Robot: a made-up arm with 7 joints. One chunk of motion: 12 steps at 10 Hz.
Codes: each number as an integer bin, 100 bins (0 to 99) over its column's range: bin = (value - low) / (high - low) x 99, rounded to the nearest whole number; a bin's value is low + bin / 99 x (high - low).
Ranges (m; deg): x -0.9..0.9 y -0.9..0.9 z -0.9..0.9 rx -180..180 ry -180..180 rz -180..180
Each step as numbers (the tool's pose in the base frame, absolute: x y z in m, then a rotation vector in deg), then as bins.
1 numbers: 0.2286 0.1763 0.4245 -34.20 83.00 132.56
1 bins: 62 59 73 40 72 86
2 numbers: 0.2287 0.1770 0.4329 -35.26 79.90 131.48
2 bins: 62 59 73 40 71 86
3 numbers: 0.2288 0.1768 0.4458 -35.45 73.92 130.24
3 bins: 62 59 74 40 70 85
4 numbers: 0.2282 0.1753 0.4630 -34.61 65.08 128.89
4 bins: 62 59 75 40 67 85
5 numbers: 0.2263 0.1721 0.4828 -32.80 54.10 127.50
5 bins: 62 59 76 40 64 85
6 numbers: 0.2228 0.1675 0.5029 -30.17 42.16 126.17
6 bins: 62 59 77 41 61 84
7 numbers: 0.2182 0.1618 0.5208 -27.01 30.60 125.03
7 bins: 62 58 78 42 58 84
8 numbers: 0.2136 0.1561 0.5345 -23.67 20.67 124.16
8 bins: 61 58 79 43 55 84
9 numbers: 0.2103 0.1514 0.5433 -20.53 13.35 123.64
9 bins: 61 58 79 44 53 84
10 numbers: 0.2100 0.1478 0.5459 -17.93 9.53 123.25
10 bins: 61 58 80 45 52 83
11 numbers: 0.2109 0.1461 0.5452 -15.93 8.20 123.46
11 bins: 61 58 79 45 52 83
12 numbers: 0.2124 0.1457 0.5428 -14.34 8.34 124.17
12 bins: 61 58 79 46 52 84
